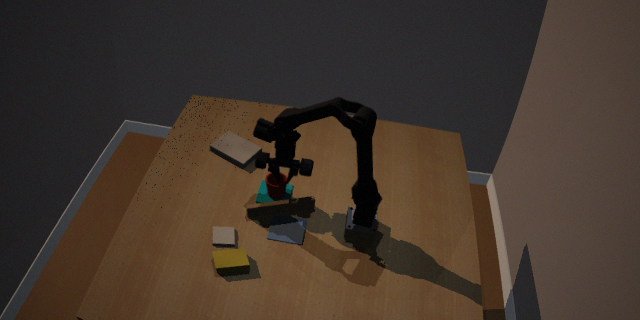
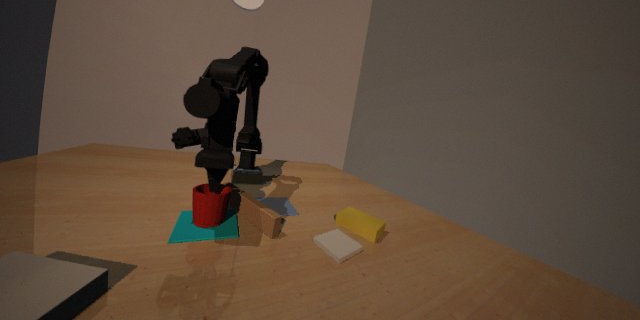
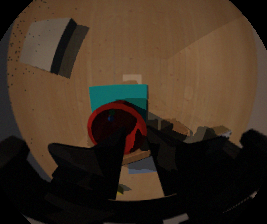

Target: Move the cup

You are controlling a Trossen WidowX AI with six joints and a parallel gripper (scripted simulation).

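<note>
The red cup is 3 cm ahead of my gripper tip and 2 cm below it. The rest, counted from my gripper tip: wooden bar 2 cm behind, 8 cm to the left, 5 cm below; teal pad 3 cm ahead, 7 cm below; blue-grey pad 6 cm behind, 15 cm to the left, 7 cm below.
</note>
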